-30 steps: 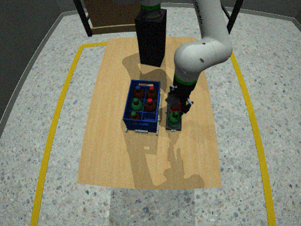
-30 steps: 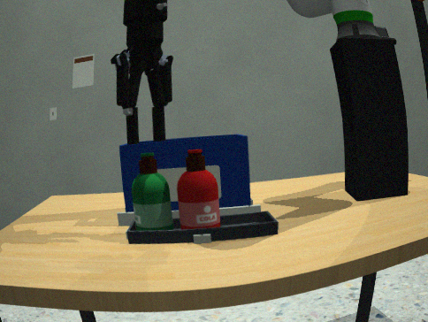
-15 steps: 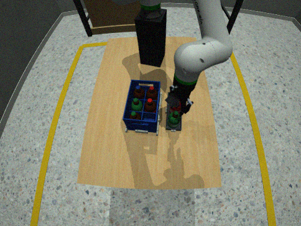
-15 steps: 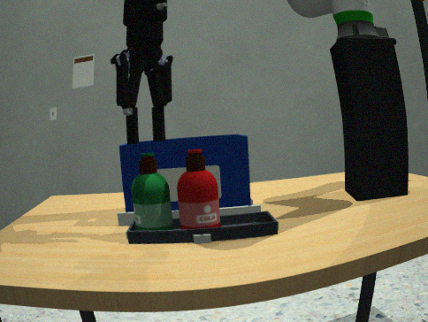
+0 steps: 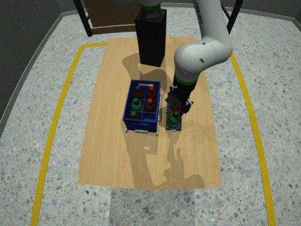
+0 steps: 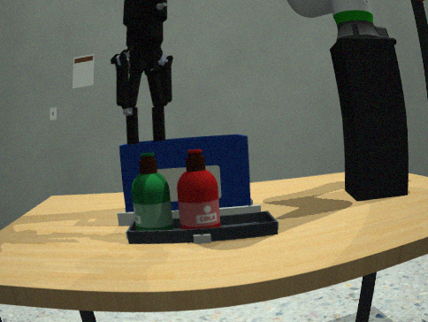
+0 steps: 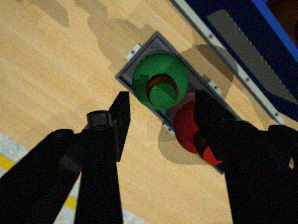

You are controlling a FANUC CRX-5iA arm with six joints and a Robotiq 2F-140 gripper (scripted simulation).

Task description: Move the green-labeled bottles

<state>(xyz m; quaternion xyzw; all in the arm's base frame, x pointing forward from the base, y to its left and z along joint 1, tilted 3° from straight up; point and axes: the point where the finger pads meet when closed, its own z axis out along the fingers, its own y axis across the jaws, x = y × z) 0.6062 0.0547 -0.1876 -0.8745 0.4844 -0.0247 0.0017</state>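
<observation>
Now: the red cola bottle 130 mm below my hand, 80 mm behind it and 20 mm to the left of it. The rest, counted from my hand: blue crate 180 mm to the right, 130 mm below, 110 mm behind; then tray 200 mm below, 90 mm behind, 20 mm to the left.
</observation>
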